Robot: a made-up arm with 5 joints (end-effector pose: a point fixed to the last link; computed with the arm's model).
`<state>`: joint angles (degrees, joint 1 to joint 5).
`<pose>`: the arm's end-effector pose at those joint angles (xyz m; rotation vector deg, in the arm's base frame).
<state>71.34 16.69 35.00 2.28 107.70</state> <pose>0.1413 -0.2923 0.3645 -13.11 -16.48 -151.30</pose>
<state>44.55 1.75 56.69 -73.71 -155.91</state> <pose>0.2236 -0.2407 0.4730 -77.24 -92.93 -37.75</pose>
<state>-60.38 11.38 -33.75 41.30 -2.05</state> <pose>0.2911 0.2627 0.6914 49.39 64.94 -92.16</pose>
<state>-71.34 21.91 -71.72 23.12 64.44</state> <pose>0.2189 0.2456 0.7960 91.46 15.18 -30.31</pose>
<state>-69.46 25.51 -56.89 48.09 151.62</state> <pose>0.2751 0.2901 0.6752 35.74 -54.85 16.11</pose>
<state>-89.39 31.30 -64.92 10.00 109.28</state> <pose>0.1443 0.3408 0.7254 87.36 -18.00 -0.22</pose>
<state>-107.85 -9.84 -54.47 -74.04 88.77</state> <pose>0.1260 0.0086 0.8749 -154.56 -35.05 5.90</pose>
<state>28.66 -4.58 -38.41 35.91 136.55</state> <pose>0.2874 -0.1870 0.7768 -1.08 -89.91 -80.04</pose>
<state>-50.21 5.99 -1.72 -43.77 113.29</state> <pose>0.3452 0.2065 0.6574 90.60 -57.24 -28.97</pose>
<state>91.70 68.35 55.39 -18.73 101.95</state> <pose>0.0531 -0.0541 0.1981 -8.18 60.97 -163.28</pose>
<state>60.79 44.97 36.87 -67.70 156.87</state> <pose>0.1763 -0.2876 0.3017 -44.55 -66.49 -93.08</pose>
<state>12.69 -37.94 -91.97 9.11 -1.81</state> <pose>-0.1955 0.0146 0.8129 145.65 -16.34 30.86</pose>
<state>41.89 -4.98 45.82 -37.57 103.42</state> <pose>0.2735 -0.2371 0.4783 18.08 -73.75 -115.69</pose>
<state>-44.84 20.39 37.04 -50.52 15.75</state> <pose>0.3327 0.1760 0.4238 70.52 45.36 -87.82</pose>
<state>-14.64 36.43 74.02 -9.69 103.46</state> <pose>0.1527 -0.0501 0.2655 -34.70 18.08 -64.09</pose>
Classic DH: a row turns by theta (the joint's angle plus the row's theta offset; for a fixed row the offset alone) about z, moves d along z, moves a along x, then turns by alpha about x. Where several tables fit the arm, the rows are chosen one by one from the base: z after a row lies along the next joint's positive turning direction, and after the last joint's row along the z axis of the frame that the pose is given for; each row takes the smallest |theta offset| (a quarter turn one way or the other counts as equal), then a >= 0, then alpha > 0; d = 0 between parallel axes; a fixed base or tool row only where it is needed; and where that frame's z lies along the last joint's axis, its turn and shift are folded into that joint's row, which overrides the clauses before.
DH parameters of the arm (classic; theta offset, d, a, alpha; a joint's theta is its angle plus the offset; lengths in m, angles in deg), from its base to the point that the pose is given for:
base (fixed): -12.34 0 0.0983 180
joint 1: -12.34 -0.442 -0.008 90
joint 2: -76.04 0 0.1741 0
joint 3: 70.92 0 0.2128 0
joint 4: -84.88 -0.047 0.013 90
joint 5: 6.23 -0.0514 0.0109 26.73
tool (fixed): 168.26 -0.0376 0 0

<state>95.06 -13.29 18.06 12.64 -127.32</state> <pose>0.0052 -0.3086 0.6128 -97.33 -19.68 -44.89</pose>
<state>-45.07 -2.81 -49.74 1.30 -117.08</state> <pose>0.2631 0.0570 0.8745 -22.16 -162.82 7.34</pose>
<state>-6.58 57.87 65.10 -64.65 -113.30</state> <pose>0.2271 -0.0687 0.2495 -34.89 -49.69 59.49</pose>
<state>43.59 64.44 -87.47 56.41 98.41</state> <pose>0.3705 -0.3386 0.5255 7.37 -38.80 -129.91</pose>
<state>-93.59 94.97 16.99 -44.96 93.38</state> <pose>0.1273 0.1044 0.1015 -3.15 -4.50 0.58</pose>
